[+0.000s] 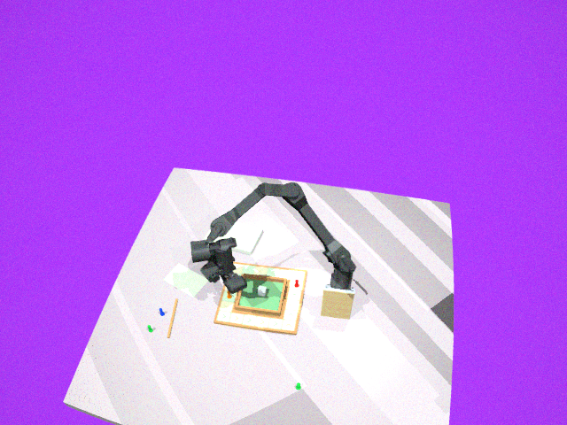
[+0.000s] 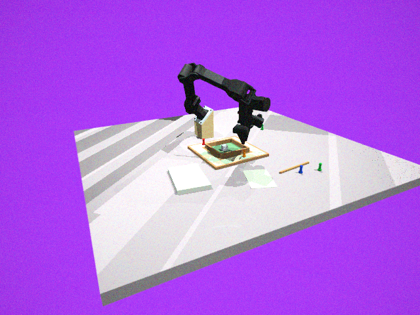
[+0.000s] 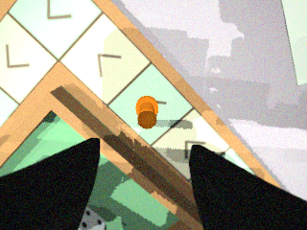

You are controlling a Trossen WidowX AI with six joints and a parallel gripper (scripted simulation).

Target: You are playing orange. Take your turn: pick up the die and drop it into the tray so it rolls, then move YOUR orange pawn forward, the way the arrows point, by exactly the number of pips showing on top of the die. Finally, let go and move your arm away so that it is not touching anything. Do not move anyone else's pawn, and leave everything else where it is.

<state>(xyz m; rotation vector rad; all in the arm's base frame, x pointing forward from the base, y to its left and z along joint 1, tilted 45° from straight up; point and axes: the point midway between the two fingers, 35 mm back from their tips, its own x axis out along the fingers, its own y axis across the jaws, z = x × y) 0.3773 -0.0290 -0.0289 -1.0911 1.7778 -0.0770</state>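
My gripper tip is now 50 mm above the orange pawn. The rest, counted from my gripper tip: white die 110 mm behind, 30 mm to the right, 50 mm below; then wooden stick 190 mm ahead, 120 mm to the left, 80 mm below; then red pawn 230 mm behind, 80 mm to the right, 50 mm below.
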